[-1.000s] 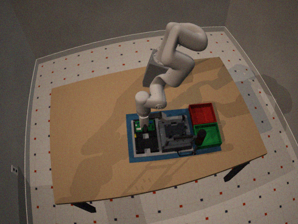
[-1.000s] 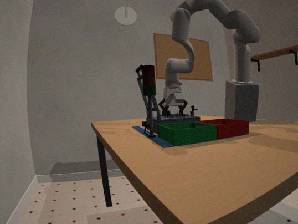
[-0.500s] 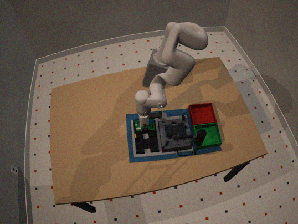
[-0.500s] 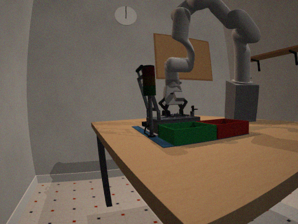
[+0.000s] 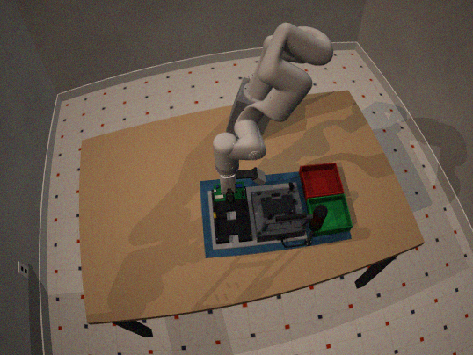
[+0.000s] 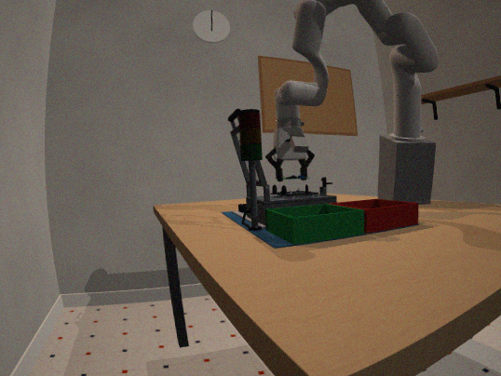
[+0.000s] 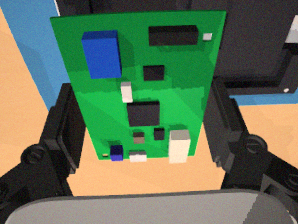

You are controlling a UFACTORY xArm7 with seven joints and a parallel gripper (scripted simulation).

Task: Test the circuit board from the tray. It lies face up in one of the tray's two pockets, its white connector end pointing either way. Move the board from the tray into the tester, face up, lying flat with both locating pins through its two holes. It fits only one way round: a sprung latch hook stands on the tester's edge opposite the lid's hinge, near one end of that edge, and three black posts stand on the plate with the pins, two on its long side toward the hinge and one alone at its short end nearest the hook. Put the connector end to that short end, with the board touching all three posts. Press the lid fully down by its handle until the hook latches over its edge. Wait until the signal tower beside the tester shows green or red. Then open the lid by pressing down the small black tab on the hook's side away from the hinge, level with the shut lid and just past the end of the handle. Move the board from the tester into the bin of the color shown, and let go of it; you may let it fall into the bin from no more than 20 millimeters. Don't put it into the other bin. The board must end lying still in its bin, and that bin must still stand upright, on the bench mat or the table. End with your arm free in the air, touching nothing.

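My hand is 220 mm to the right of the latch hook, 60 mm short of it and 20 mm above it. Round my hand: red bin (370 mm to the left, 90 mm below, 60 mm ahead); tester lid (220 mm ahead, 110 mm to the left, 80 mm above); green circuit board (right at my hand).
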